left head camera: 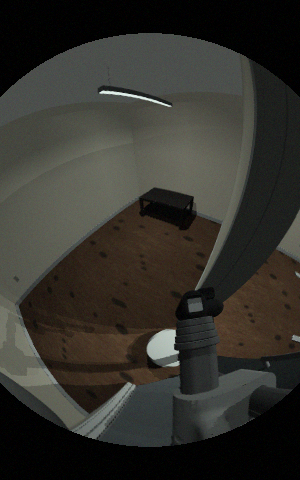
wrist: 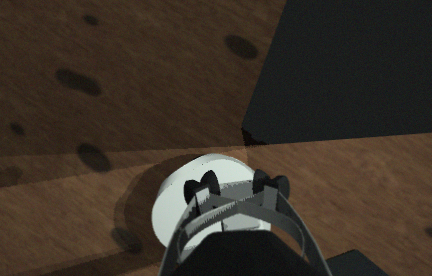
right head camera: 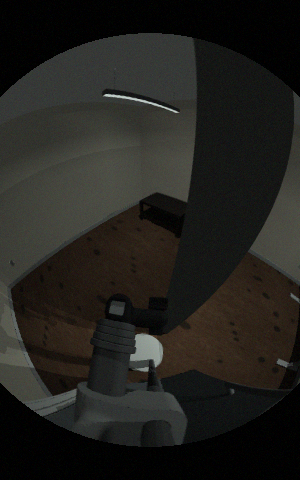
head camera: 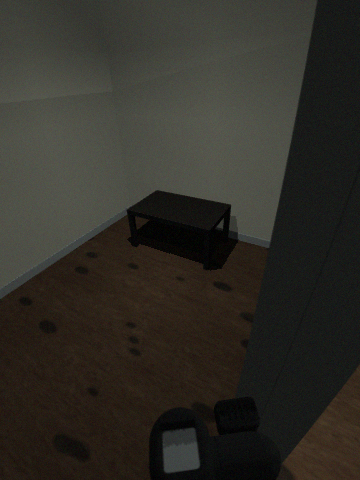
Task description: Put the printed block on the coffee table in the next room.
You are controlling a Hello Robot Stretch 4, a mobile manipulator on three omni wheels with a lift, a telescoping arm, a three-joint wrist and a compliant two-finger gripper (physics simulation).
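Places are measured from the robot's base along level axes (x down, y ahead, z right), in centimetres.
Where they show: gripper, fingertip midpoint: (wrist: 235,185); robot's base, origin of the base link: (left head camera: 167,347) (right head camera: 142,351).
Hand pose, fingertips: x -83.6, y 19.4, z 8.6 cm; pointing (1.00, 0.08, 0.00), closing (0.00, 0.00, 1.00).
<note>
Each offset is from my fingertips to the top centre of the thing. "spot": to the spot under its first point. Level surfaces: height alone.
The coffee table @(dx +41.4 cm) (head camera: 180,209) (left head camera: 167,198) (right head camera: 162,204) is low and black, with its shadow under it. It stands across the room near the far corner, and its right end is hidden by a dark wall in the right head view. My gripper (wrist: 235,185) points down over the floor in the wrist view, its fingertips apart on either side of a grey block. It is shut on this printed block @(dy -1.5, dx -3.3, dz +0.1 cm) (wrist: 237,190), which is partly hidden by the finger straps. In the head views my wrist hides the fingers and block.
A dark wall end (head camera: 310,225) (left head camera: 260,190) (right head camera: 235,175) (wrist: 350,70) stands close on the right, near the wrist. A white round disc (left head camera: 164,347) (right head camera: 150,350) (wrist: 167,215) shows below the gripper. Brown floor with dark spots stretches to the table. A light bar @(spot: dy +146.9, dx -120.7, dz -25.1 cm) (left head camera: 135,96) (right head camera: 140,100) hangs above.
</note>
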